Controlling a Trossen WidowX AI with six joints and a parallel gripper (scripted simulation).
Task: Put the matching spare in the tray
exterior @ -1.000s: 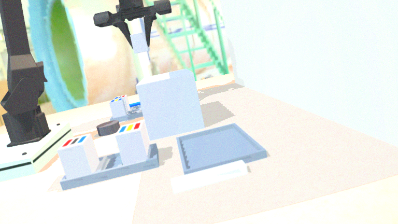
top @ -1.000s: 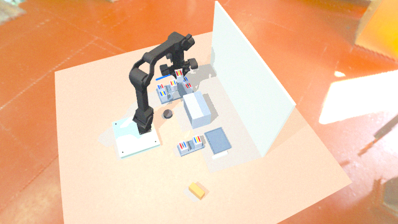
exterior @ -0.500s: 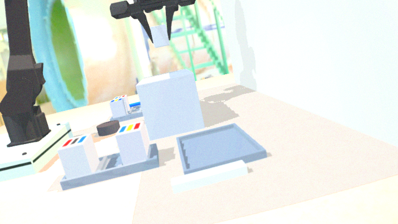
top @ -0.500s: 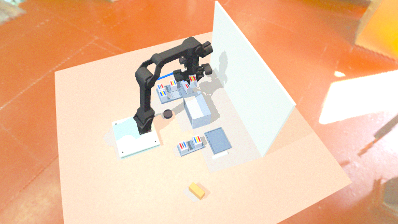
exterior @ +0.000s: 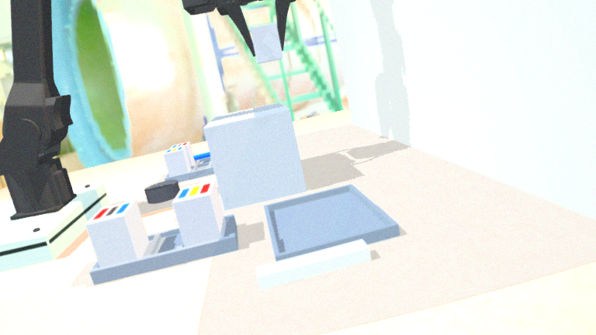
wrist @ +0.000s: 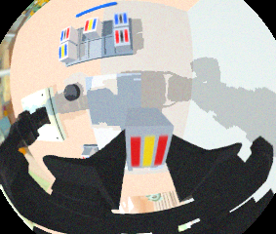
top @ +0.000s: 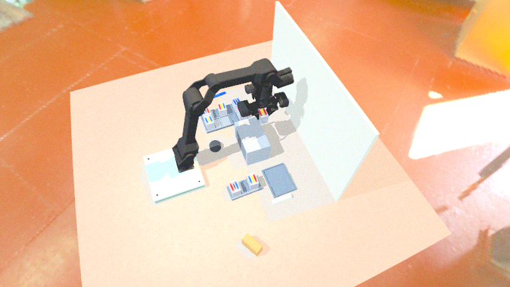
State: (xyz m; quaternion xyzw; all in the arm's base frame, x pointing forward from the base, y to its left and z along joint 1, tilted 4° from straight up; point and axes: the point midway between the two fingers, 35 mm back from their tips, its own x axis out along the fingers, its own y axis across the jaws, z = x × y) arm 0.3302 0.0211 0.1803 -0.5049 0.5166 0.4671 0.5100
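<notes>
The grey tray is 20 cm to the right of my gripper tip and 17 cm below it. The rest, counted from my gripper tip: white wall (18 cm ahead, 1 cm to the right, 5 cm above); then black puck (19 cm behind, 5 cm to the left, 16 cm below); then mounted unit (4 cm behind, 12 cm below).
</notes>
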